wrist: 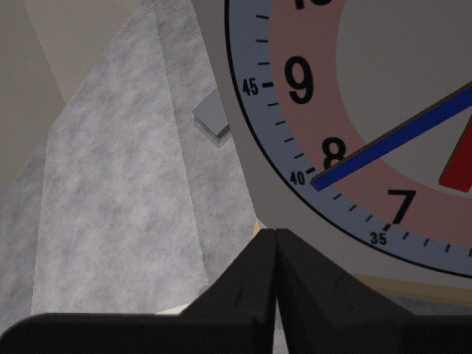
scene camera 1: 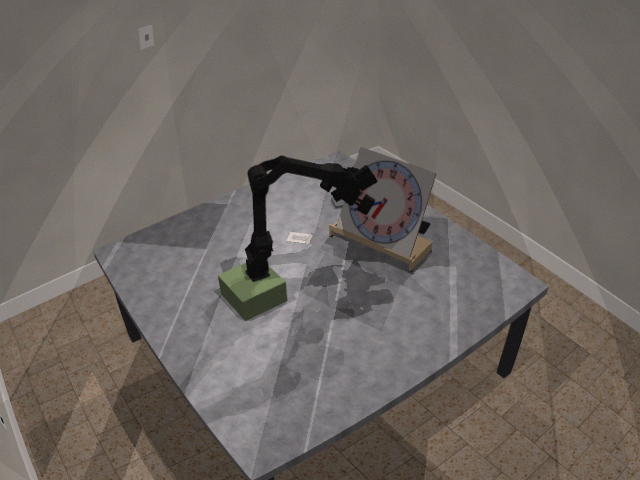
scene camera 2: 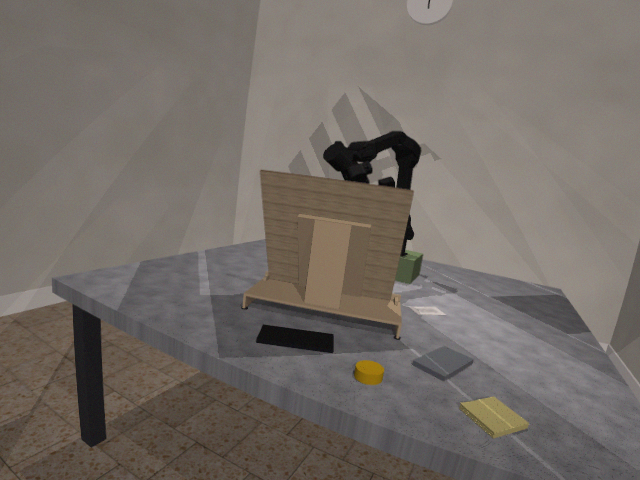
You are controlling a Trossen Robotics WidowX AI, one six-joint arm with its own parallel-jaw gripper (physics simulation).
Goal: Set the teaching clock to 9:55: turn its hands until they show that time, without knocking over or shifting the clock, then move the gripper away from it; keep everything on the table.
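Frame: origin at the arm's base, x right, y ahead, z up, level; millimetres.
Seen in the pictures: gripper, fingertip midpoint: point(wrist: 273, 242); arm's base, link origin: point(scene camera 1: 257, 273).
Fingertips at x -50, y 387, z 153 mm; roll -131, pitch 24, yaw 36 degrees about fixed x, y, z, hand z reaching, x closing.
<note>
Offsets run from my fingertips to a thing's middle. "spot": to the spot under its first point. Level surfaces: height alone.
The teaching clock {dx +31, dy +132, dz -53 mm} point(scene camera 1: 395, 222) point(scene camera 2: 281, 232) point(wrist: 380, 65) stands upright on its wooden stand. Its long blue hand {dx -5, dy +96, dz -78 mm} point(scene camera 1: 378, 203) point(wrist: 395, 140) points at about the 40-minute mark, beside the 8. Its shorter red hand {dx +26, dy +116, dz -80 mm} point(scene camera 1: 378, 209) point(wrist: 457, 165) points between 6 and 7. My gripper point(scene camera 1: 364, 207) point(wrist: 273, 242) is shut and empty. In the wrist view its fingertips appear below and left of the blue hand's tip, against the clock's lower left edge, with a visible gap to the hand. In scene camera 2 the clock's board hides the fingertips.
The arm's green base block point(scene camera 1: 253, 294) point(scene camera 2: 409, 267) is on the table {dz -240 mm} point(scene camera 1: 413, 335). Behind the clock lie a black slab {dx -14, dy +300, dz -236 mm} point(scene camera 2: 295, 338), a yellow-orange disc {dx -188, dy +322, dz -230 mm} point(scene camera 2: 369, 372), a grey square {spot: dx -285, dy +185, dz -230 mm} point(scene camera 2: 443, 362) point(wrist: 214, 116) and a yellow square {spot: dx -400, dy +310, dz -230 mm} point(scene camera 2: 494, 416). A white card {dx -162, dy -118, dz -240 mm} point(scene camera 1: 299, 237) point(scene camera 2: 427, 310) lies left of the clock.
</note>
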